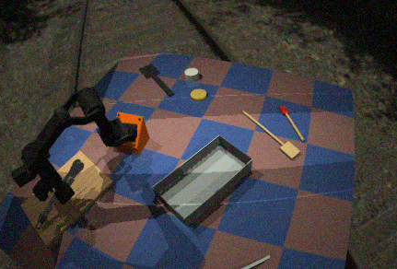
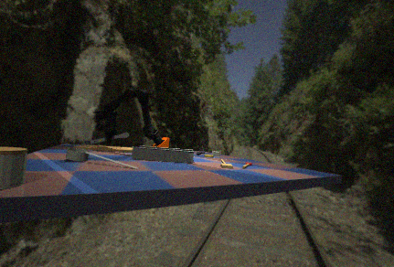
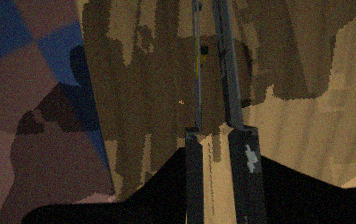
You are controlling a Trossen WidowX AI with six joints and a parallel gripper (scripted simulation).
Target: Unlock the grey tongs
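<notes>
Now: the wooden board 40 mm behind my gripper tip, 10 mm to the left of it and 40 mm below it. From my gripper tip the other things lie so: roasting tin 450 mm ahead, 210 mm to the left, 20 mm below; then black spatula 60 mm ahead, 740 mm to the left, 40 mm below; then red-tipped stick 720 mm ahead, 570 mm to the left, 40 mm below.
</notes>
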